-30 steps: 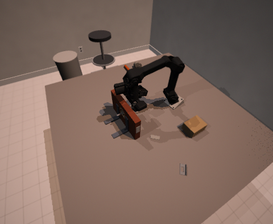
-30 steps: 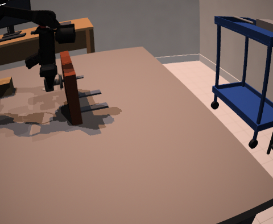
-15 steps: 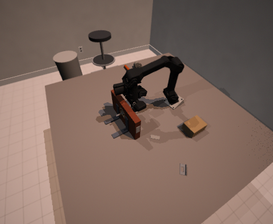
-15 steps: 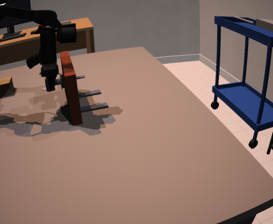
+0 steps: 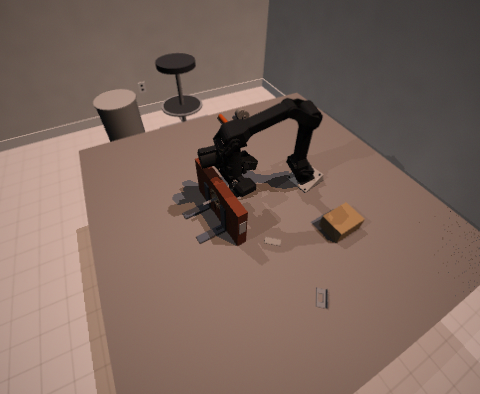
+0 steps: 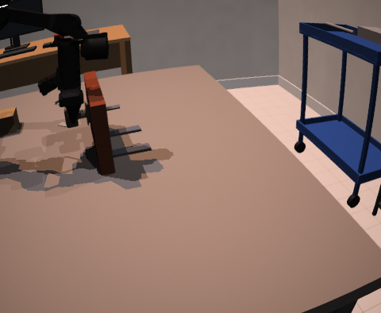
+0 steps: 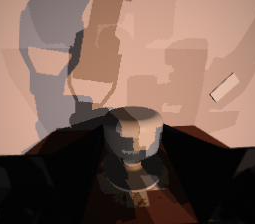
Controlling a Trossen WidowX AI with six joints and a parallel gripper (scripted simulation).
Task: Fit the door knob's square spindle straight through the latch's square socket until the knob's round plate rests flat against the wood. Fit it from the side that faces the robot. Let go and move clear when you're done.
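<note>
Right now my hand is 30 mm short of the door knob, 30 mm above it and 10 mm to the right of it. Round my hand: cardboard box (330 mm behind, 220 mm to the left, 100 mm below); then small white plate (190 mm to the left, 130 mm below, 80 mm behind); then red-brown wooden door block (60 mm ahead, 40 mm below, 10 mm to the left).
</note>
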